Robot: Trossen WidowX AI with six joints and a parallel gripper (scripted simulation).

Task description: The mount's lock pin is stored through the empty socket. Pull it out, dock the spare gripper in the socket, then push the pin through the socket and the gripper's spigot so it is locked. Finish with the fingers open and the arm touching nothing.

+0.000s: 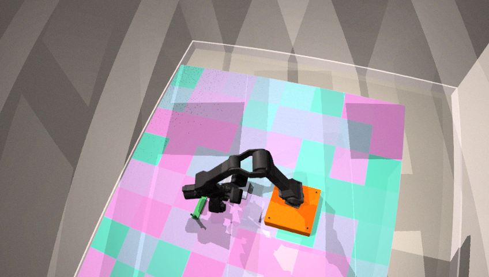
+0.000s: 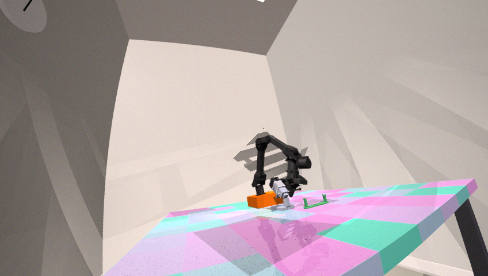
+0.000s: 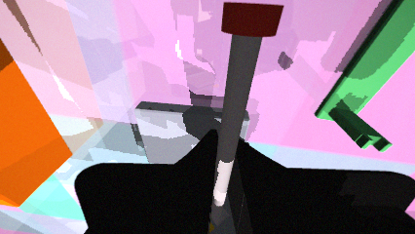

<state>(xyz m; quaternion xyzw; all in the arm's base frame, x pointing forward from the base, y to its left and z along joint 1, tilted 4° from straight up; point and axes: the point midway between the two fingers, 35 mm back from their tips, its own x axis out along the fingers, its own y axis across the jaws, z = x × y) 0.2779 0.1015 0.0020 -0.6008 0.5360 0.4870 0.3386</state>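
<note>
My gripper tip is now 5 cm to the left of the grey mount. Also, from my gripper tip: spare gripper 2 cm behind, 5 cm to the right, 6 cm above; green rack 10 cm ahead, 8 cm to the left, 3 cm below.
</note>
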